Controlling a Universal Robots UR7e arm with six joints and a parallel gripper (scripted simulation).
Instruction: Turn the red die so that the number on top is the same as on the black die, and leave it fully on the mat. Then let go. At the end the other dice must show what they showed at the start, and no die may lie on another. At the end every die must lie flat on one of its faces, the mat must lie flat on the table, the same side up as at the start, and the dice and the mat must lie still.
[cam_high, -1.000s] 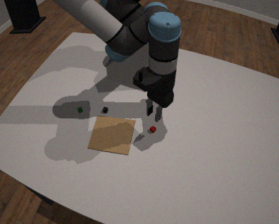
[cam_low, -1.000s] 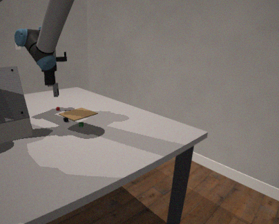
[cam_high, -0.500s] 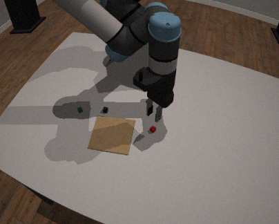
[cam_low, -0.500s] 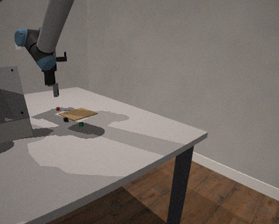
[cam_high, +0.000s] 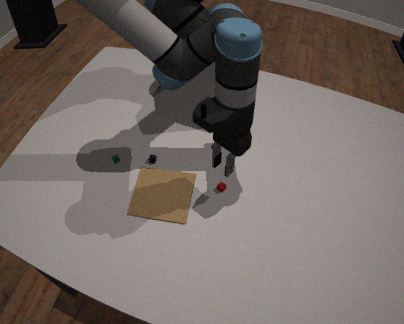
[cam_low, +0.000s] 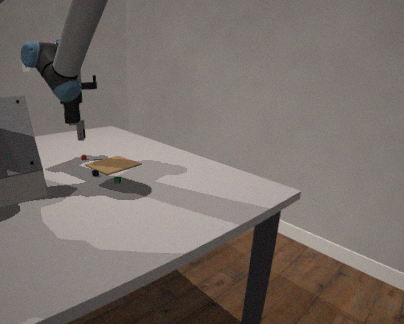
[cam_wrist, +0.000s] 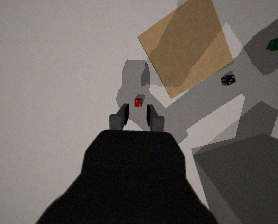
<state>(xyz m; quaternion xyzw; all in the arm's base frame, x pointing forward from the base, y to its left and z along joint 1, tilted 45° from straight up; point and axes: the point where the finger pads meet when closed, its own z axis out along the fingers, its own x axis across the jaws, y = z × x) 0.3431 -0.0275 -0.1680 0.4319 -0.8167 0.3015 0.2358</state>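
Now: the red die 9 cm below my hand. Round my hand: green die: 3 cm behind, 28 cm to the right, 9 cm below; black die: 5 cm behind, 18 cm to the right, 9 cm below; tan mat: 4 cm ahead, 13 cm to the right, 9 cm below.
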